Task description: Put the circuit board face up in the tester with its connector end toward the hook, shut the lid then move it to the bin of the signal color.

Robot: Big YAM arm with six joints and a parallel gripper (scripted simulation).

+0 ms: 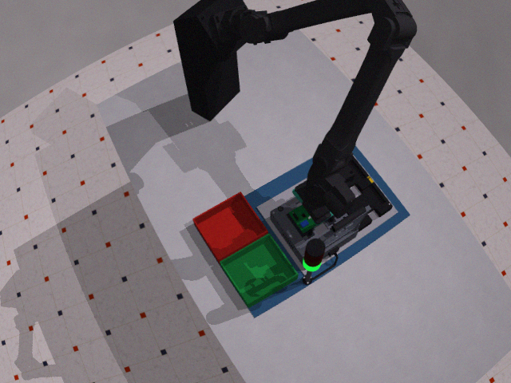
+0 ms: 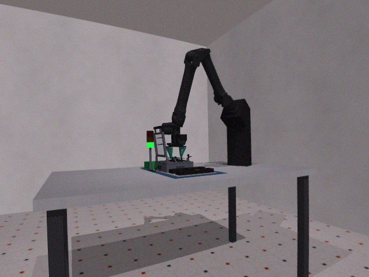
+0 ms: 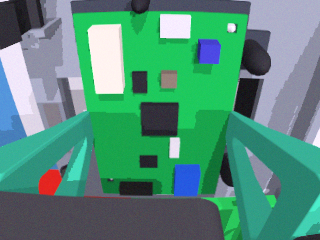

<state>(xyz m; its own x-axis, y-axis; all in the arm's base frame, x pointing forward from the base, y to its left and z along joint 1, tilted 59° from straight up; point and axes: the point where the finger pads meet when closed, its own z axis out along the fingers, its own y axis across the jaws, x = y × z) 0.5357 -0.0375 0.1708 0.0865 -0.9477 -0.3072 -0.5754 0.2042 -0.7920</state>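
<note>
My hand is 10 mm to the right of the tester plate and 10 mm above it. The rest, counted from my hand: latch hook 70 mm behind, 50 mm to the left; then green circuit board right at my hand; then tester lid 110 mm ahead, 100 mm above, 20 mm to the left.
</note>
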